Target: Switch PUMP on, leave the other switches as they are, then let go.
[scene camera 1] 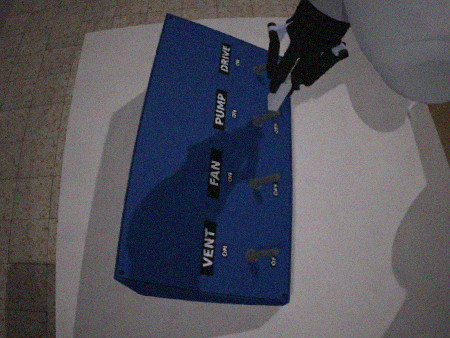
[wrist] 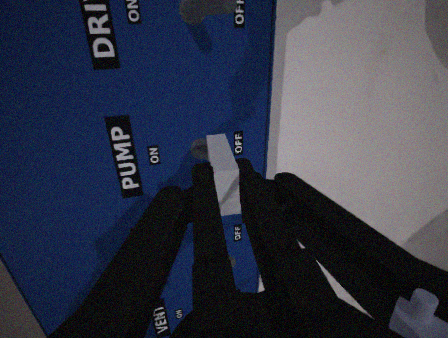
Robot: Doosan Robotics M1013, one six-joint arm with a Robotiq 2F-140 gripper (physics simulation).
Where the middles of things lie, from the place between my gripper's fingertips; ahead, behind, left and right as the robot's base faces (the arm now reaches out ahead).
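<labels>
Counting from my hand, I find the blue switch panel (scene camera 1: pixel 192 216) 70 mm to the left of it and 100 mm ahead of it, and the panel is also 50 mm below it.
</labels>
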